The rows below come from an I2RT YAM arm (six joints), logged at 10 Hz.
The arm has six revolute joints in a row. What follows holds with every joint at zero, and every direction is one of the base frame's. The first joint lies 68 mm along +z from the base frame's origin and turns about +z. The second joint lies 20 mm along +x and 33.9 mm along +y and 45.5 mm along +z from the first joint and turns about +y. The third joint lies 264 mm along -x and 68.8 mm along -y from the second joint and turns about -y. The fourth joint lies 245 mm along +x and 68.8 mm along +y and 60 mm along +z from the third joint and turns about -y. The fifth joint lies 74 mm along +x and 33.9 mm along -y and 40.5 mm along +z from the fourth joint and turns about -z. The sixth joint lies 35.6 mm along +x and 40.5 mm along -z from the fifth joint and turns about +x. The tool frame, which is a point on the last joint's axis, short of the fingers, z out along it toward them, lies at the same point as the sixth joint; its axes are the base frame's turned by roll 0, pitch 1.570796 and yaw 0 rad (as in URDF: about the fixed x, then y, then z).
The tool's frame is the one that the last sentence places.
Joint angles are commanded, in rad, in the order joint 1, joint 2, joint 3, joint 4, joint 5, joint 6. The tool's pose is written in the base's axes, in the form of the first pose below.
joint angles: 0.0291, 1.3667, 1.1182, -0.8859, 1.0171, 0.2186
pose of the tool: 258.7 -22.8 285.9 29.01 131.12 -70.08
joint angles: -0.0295, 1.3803, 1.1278, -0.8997, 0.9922, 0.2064
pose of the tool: 259.2 -37.5 284.2 31.55 133.31 -70.82
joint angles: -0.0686, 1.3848, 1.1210, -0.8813, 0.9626, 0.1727
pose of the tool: 259.7 -47.1 281.1 32.07 135.11 -70.41
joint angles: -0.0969, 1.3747, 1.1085, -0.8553, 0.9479, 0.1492
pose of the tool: 257.9 -54.1 280.5 33.04 135.17 -70.04
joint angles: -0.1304, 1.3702, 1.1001, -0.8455, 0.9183, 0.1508
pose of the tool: 255.7 -62.1 278.8 35.33 135.76 -68.57
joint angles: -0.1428, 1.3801, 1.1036, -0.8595, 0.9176, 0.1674
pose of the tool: 255.6 -65.3 276.8 36.80 136.27 -68.92
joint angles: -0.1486, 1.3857, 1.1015, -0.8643, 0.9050, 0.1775
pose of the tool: 255.7 -66.6 274.3 37.45 136.99 -68.22
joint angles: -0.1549, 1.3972, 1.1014, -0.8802, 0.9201, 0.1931
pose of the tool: 255.5 -68.6 271.3 38.43 137.37 -69.78
